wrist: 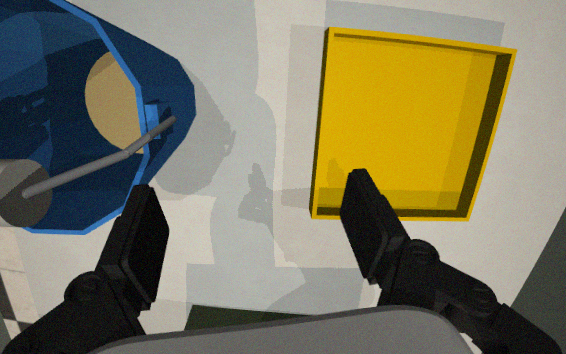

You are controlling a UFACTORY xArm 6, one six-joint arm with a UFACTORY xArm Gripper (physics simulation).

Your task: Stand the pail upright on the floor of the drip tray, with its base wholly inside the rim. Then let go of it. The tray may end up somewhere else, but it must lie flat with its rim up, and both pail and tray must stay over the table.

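Frame: origin at the arm's base, x back, y right, z up, level; metres.
Seen in the pictures: gripper, fingertip midpoint: point(255, 199).
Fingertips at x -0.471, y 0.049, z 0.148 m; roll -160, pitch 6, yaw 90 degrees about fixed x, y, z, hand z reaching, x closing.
Note:
Offsets run from my fingertips to a thing's top centre. "pt": to the spot under its first point. Level surfaces: height alone.
The blue pail @(pt dx -0.046, dy -0.078, dz -0.131 m) point(172, 90) is at the upper left of the wrist view, partly cut off by the frame edge. It appears upright, its open mouth towards the camera and a tan round area showing inside. Its grey wire handle @(pt dx -0.013, dy -0.083, dz -0.011 m) point(90, 170) hangs over the lower side of the rim, with a thick grey grip at the left edge. The yellow drip tray @(dx +0.019, dy +0.182, dz -0.208 m) point(395, 115) lies flat, rim up, at the right, apart from the pail. My gripper point(255, 199) is open and empty. Its left fingertip shows beside the pail's rim, its right fingertip over the tray's lower left part.
The pale table top @(dz -0.237 m) point(295, 245) lies under both, with shadows between pail and tray. A dark green block point(225, 318) shows partly at the bottom, behind the gripper body. The table's edge runs down the lower right, with dark floor beyond; another edge shows at the lower left.

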